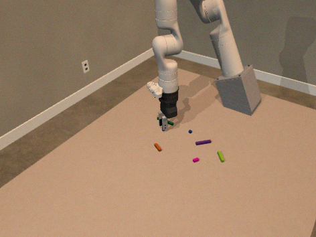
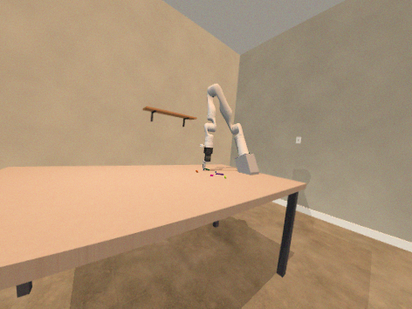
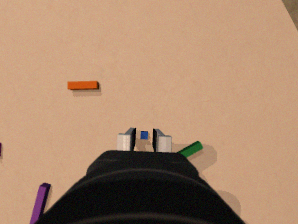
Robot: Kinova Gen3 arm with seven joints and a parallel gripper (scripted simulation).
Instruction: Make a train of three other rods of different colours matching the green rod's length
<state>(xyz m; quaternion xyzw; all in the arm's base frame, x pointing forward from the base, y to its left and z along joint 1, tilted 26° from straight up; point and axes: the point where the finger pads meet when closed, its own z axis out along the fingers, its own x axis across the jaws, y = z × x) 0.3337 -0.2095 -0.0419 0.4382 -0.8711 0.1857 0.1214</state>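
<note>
Now: the green rod 5 cm behind my hand, 3 cm below it and 2 cm to the right of it. Round my hand: orange rod 10 cm ahead, 3 cm to the left, 3 cm below; magenta rod 19 cm to the left, 10 cm ahead, 3 cm below; purple rod 18 cm to the left, 3 cm below.
</note>
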